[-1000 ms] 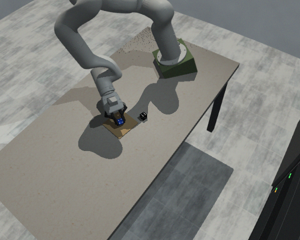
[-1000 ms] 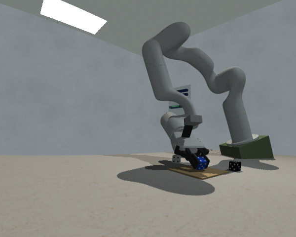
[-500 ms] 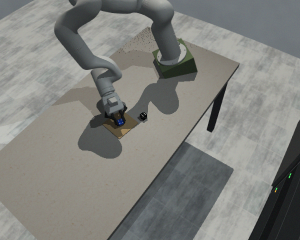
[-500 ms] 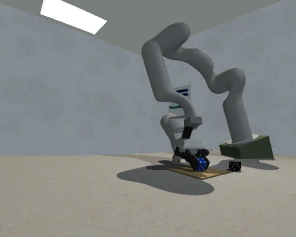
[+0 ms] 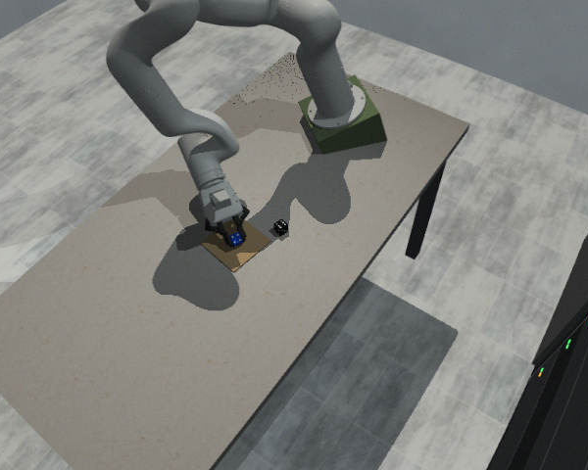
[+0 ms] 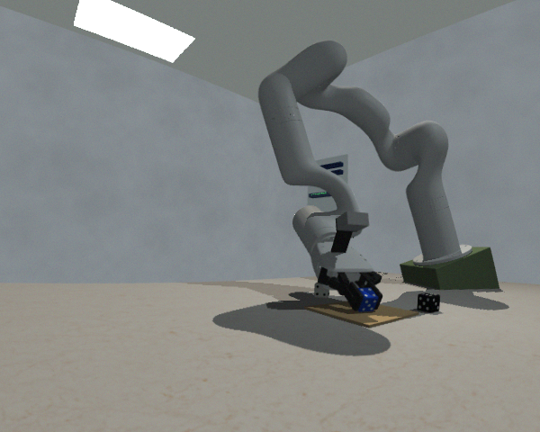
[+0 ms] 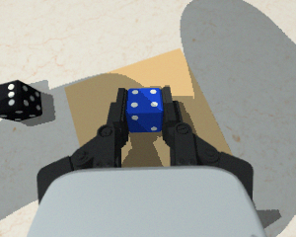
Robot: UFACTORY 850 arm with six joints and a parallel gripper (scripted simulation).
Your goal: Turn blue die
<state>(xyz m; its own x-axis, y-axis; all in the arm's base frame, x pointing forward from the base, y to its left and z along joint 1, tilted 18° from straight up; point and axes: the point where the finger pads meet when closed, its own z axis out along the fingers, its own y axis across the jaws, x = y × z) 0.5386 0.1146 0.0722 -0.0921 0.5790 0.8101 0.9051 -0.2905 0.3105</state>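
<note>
Right now my hand is 10 mm to the right of the blue die and 10 mm above it. The rest, counted from my hand: white die (150 mm to the right, 50 mm behind, 10 mm below); black die (110 mm behind, 60 mm to the left, 10 mm below); tan mat (30 mm below).
</note>
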